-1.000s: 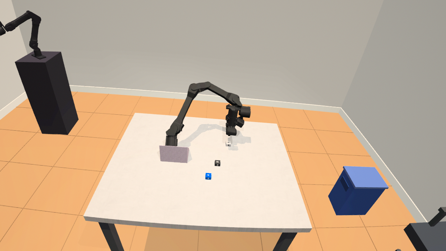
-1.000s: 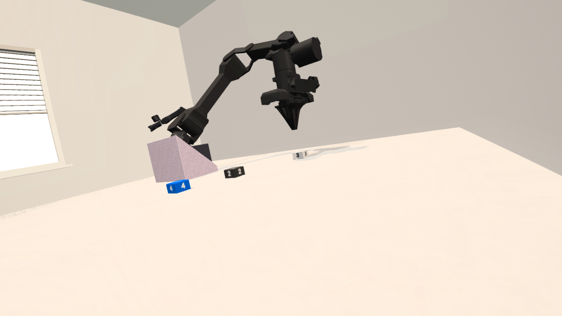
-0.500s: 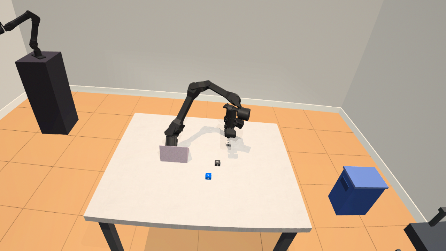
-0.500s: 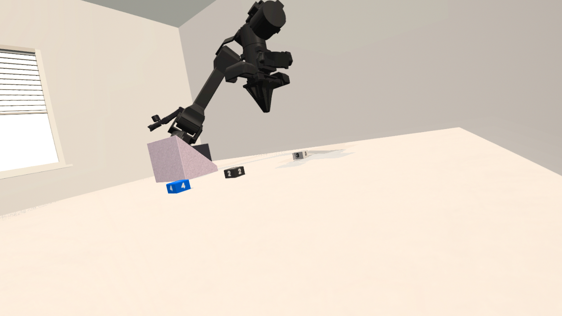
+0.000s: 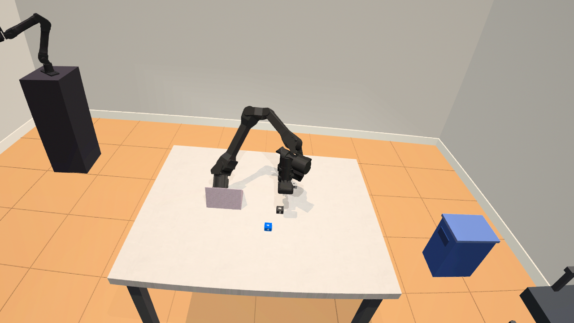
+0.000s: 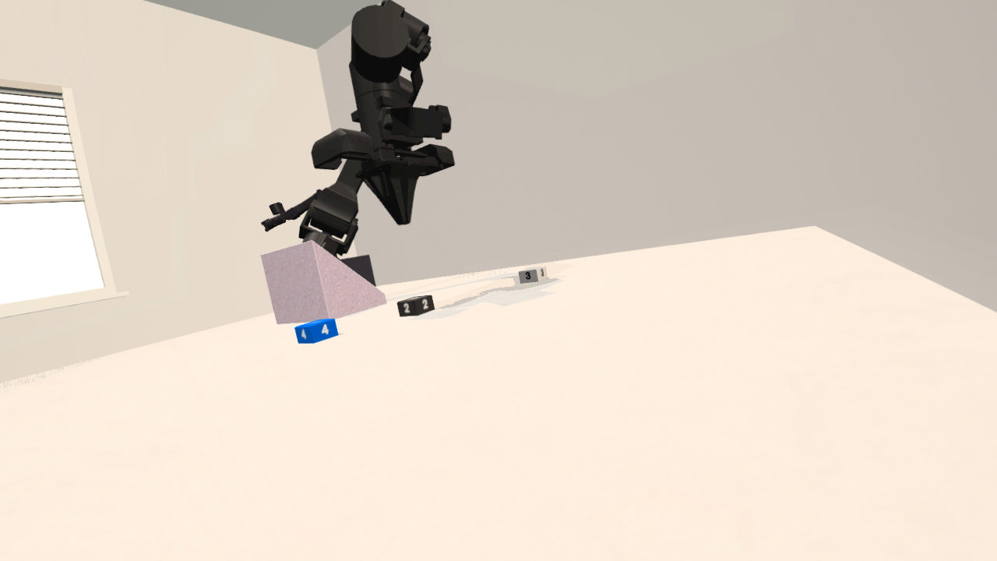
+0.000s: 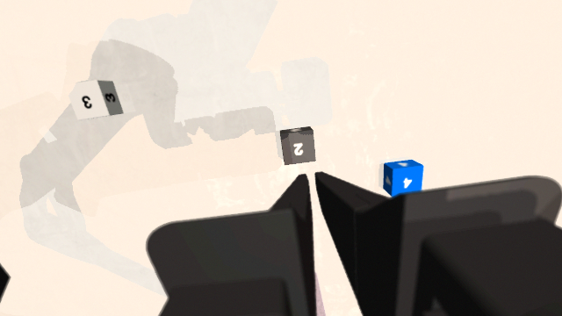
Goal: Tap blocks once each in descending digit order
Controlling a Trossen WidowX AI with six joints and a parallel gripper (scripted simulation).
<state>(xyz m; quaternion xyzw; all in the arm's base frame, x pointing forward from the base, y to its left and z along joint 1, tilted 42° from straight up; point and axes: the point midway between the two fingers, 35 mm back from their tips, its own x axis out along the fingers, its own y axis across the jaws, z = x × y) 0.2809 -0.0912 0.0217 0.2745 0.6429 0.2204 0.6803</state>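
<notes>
The black block marked 2 lies 10 mm behind my gripper tip and 100 mm below it. Round my gripper tip: pale grey block marked 3 (80 mm ahead, 180 mm to the left, 100 mm below); blue block marked 4 (70 mm behind, 110 mm to the right, 100 mm below).
</notes>
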